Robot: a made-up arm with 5 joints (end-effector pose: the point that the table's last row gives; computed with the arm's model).
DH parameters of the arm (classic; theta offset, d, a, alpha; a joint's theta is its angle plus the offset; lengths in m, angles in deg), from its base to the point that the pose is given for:
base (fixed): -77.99 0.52 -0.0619 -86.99
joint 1: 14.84 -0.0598 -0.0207 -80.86
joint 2: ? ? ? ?
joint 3: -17.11 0.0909 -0.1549 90
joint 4: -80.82 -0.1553 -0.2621 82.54
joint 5: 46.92 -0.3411 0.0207 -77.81
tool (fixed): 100.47 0.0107 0 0
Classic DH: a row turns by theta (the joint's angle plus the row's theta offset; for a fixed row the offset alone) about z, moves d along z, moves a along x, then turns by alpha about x.
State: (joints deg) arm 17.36 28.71 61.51 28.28 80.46
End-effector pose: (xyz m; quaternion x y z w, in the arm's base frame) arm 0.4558 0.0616 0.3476 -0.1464 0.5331 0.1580 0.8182
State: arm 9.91 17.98 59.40 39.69 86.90
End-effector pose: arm 0.5011 0.1490 0.4783 -0.3577 0.4058 0.1883 0.8197
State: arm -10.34 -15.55 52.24 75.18 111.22
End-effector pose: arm 0.2481 0.6022 0.6233 -0.8482 -0.0648 0.2437 0.4658
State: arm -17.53 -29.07 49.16 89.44 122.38
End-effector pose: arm 0.0170 0.7020 0.5382 -0.9074 -0.2653 0.2272 0.2338
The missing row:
joint 2: 12.52 0.0225 0.0113 81.29
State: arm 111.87 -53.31 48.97 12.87 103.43
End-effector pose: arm 0.2497 0.0949 0.9568 -0.0297 -0.1613 0.5151 0.8413
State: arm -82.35 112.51 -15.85 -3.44 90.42
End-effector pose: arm -0.4014 -0.2998 0.5563 0.1706 0.6896 -0.6819 0.1740
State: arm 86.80 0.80 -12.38 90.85 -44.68
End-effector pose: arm 0.2765 0.4717 0.8440 0.5910 0.0016 0.1697 0.7886
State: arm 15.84 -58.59 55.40 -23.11 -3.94
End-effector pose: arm 0.1398 0.3514 0.3250 -0.0243 0.4263 -0.0060 0.9042
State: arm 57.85 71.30 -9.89 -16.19 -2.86
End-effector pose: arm -0.2885 0.0746 0.1721 -0.1412 0.8567 -0.4346 0.2392
